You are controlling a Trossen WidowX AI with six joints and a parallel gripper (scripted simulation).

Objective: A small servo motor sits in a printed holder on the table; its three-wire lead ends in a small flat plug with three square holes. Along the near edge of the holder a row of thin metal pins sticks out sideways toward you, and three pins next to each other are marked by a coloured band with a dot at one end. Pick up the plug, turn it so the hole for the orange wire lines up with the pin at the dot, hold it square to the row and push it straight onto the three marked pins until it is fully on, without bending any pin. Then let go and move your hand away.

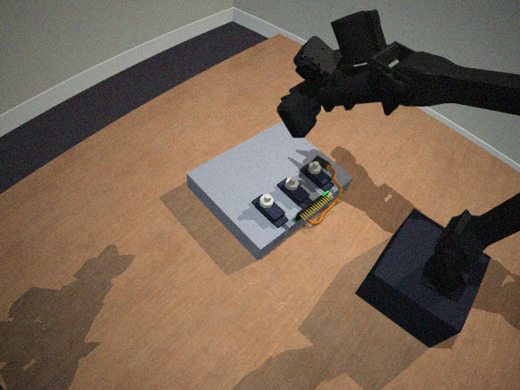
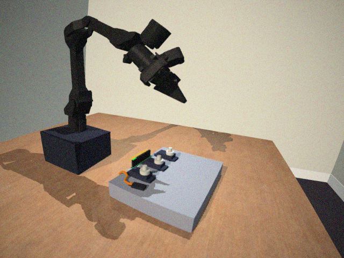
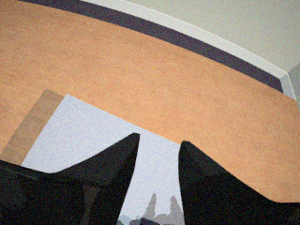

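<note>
My gripper tip is now 180 mm above the green mark and 140 mm past it. The rest, counted from my gripper tip: pin strip: 200 mm below, 120 mm behind, 40 mm to the left; then grey holder block: 230 mm below, 30 mm ahead.
</note>
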